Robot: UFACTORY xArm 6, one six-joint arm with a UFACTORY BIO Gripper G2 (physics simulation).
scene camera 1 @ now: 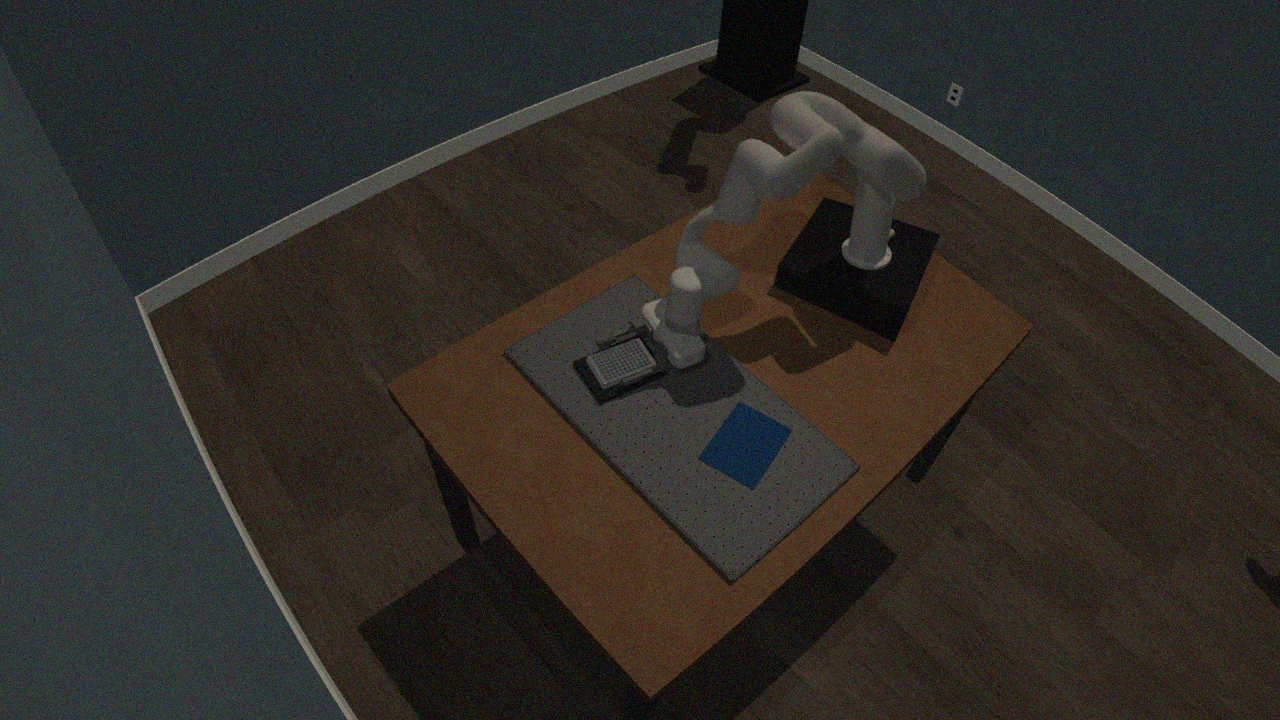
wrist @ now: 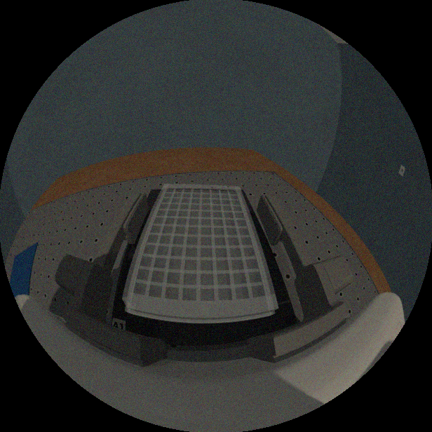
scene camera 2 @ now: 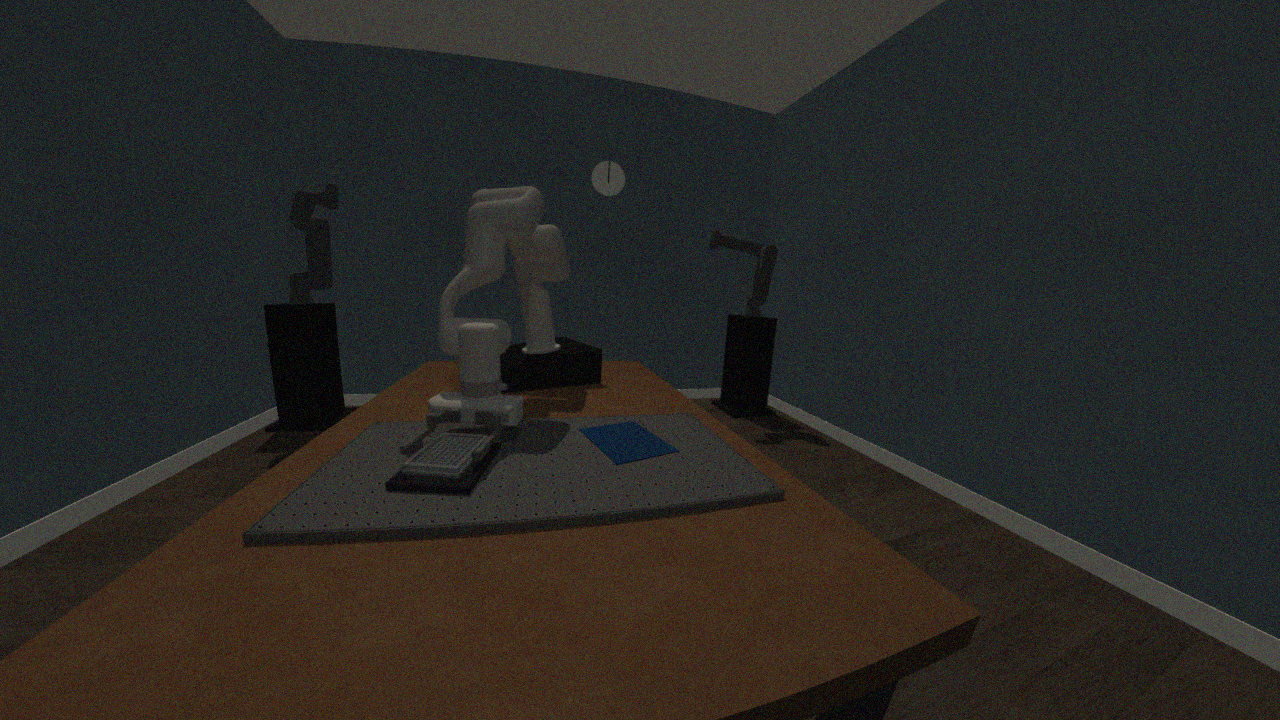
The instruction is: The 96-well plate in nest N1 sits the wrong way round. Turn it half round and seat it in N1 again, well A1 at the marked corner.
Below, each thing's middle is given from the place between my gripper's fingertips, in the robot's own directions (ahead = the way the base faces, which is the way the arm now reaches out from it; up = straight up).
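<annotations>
My gripper is 1 cm to the right of the pale 96-well plate (scene camera 2: 449, 455), 3 cm past it and 1 cm above it. The black nest N1 (scene camera 2: 430, 484) is 1 cm to the left of my hand, 2 cm behind it and 2 cm below it. As for the flat blue square (scene camera 1: 744, 447), I find it 31 cm to the left of my hand, 9 cm behind it and 3 cm below it.
</annotations>
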